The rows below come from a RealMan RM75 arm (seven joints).
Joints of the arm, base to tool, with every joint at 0 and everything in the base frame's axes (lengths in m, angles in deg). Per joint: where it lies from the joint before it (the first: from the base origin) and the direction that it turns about. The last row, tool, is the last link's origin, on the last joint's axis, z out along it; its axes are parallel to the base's.
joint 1: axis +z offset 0 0 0.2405
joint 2: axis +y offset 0 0 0
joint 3: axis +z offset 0 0 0.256
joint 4: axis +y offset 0 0 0
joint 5: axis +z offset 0 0 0.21
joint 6: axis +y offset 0 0 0
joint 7: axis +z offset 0 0 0.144
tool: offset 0 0 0
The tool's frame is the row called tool.
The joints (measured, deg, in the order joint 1, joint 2, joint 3, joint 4, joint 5, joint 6, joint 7), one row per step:
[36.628, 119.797, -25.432, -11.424, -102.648, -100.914, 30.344]
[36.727, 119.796, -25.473, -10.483, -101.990, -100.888, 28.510]
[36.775, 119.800, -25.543, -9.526, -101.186, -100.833, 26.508]
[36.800, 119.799, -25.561, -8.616, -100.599, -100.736, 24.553]
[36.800, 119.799, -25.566, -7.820, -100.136, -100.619, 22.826]
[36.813, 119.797, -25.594, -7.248, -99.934, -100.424, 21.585]
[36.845, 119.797, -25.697, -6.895, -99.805, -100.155, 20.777]
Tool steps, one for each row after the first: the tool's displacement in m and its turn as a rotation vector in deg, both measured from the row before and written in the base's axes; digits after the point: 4 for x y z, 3 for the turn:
[-0.0011, -0.0005, -0.0013, 1.253, 0.295, 0.396]
[-0.0008, -0.0005, -0.0012, 1.469, 0.289, 0.324]
[-0.0005, -0.0006, -0.0014, 1.362, 0.121, 0.284]
[-0.0002, -0.0007, -0.0013, 1.183, 0.039, 0.201]
[0.0000, -0.0005, -0.0013, 0.755, -0.143, 0.126]
[0.0000, -0.0001, -0.0012, 0.458, -0.244, 0.046]

